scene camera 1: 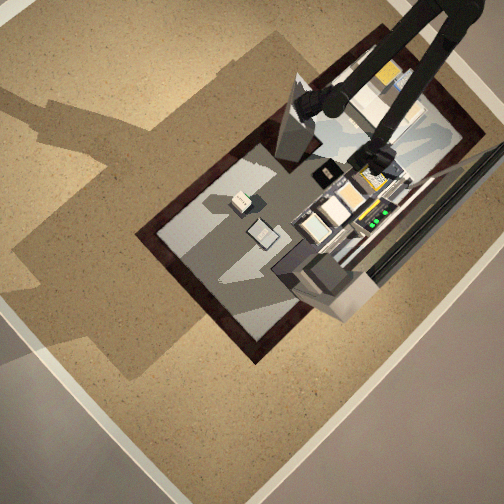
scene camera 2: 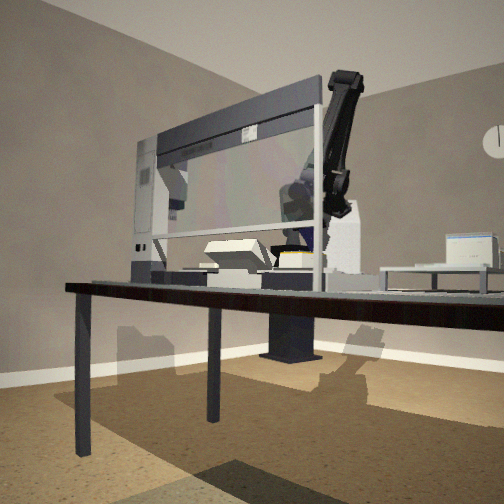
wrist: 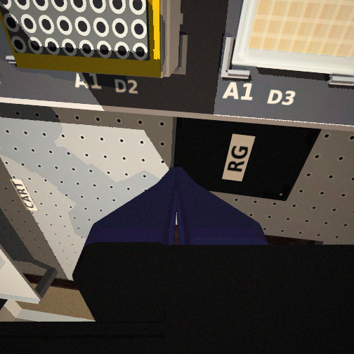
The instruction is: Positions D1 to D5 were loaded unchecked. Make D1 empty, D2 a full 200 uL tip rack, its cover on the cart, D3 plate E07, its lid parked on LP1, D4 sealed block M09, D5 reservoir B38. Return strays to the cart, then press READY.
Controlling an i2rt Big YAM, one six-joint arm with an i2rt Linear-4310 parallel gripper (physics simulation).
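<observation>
My gripper (wrist: 176,176) is shut and empty, above the front edge of the deck near D2 and D3. A yellow-edged tip rack (scene camera 1: 374,178) (wrist: 80,25) sits at D2 with no cover on it; rings show in all its visible positions. A plate with tan wells (scene camera 1: 351,195) (wrist: 300,30) sits at D3. A white block (scene camera 1: 334,211) is at D4, and a pale green, white-rimmed item (scene camera 1: 315,228) is at D5. A clear lid (scene camera 1: 263,234) lies on LP1. The arm partly hides D1 in scene camera 1. Plate, block and reservoir codes are unreadable.
The black RG pad (scene camera 1: 321,168) (wrist: 280,165) lies in front of the deck. The cart holds a yellow rack (scene camera 1: 387,72), a blue-edged rack (scene camera 1: 404,80) and other labware. A white box (scene camera 1: 241,201) stands near LP1. A console (scene camera 1: 375,216) with green lights and the glass sash stand behind.
</observation>
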